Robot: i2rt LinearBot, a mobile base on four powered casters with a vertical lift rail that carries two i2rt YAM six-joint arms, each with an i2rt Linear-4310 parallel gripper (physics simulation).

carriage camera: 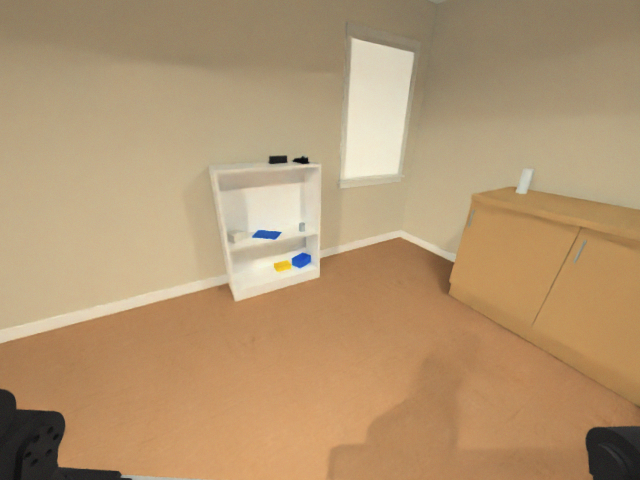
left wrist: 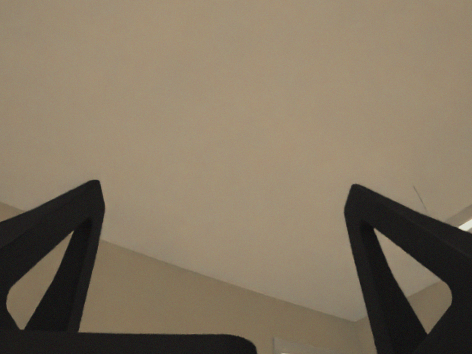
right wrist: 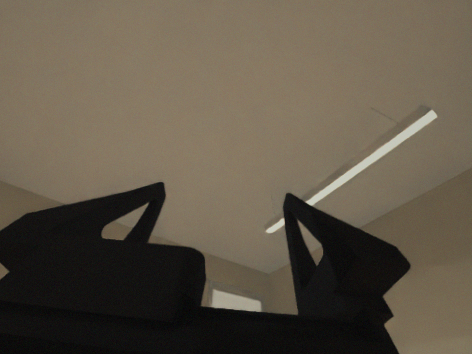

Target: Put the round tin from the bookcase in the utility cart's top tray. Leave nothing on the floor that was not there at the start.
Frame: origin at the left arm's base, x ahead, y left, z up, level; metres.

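Seen in the pictures: left gripper, between the fingertips: [left wrist: 227, 195]; right gripper, between the fingertips: [right wrist: 224, 194].
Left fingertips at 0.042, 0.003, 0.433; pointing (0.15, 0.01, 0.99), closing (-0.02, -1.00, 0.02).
Note:
Offsets run from my left fingertips to a thing's top centre, as dx, dy, dz. "*": to the spot under its first point.
A white bookcase [carriage camera: 276, 283] stands against the wall, left of the window in the carriage view. A small grey round tin {+1.831, -0.151, -0.774} [carriage camera: 301, 226] stands at the right end of its middle shelf. The utility cart does not show in the carriage view. My left gripper [left wrist: 227, 195] is open and empty, its fingers wide apart, pointing up towards the ceiling. My right gripper [right wrist: 224, 194] is also open and empty, pointing up. Both are far from the bookcase.
A blue flat thing {+1.721, +0.141, -0.836} [carriage camera: 266, 235] and a whitish box {* +1.562, +0.335, -0.791} [carriage camera: 237, 236] share the tin's shelf. A yellow block [carriage camera: 282, 266] and a blue box [carriage camera: 301, 259] lie below. Two dark things top the bookcase. A wooden cabinet [carriage camera: 509, 248] at the right bears a white cylinder [carriage camera: 525, 181].

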